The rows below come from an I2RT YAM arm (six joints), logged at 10 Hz.
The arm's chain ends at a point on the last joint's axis. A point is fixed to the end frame.
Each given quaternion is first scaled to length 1.
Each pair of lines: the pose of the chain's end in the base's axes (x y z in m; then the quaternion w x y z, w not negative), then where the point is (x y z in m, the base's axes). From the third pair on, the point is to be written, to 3 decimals.
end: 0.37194 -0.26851 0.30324 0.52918 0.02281 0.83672 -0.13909
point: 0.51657 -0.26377 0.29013
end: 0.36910 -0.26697 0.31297 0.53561 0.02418 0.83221 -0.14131
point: 0.51393 -0.26272 0.30213
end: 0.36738 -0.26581 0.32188 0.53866 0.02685 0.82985 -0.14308
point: 0.512 -0.262 0.312
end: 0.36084 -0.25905 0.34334 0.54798 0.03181 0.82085 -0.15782
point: 0.506 -0.259 0.337
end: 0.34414 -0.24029 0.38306 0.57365 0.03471 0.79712 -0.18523
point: 0.489 -0.244 0.387
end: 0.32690 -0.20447 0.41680 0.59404 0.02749 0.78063 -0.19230
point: 0.472 -0.207 0.428
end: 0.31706 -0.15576 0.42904 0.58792 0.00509 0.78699 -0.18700
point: 0.462 -0.152 0.436
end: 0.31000 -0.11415 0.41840 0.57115 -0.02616 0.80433 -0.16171
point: 0.455 -0.100 0.417
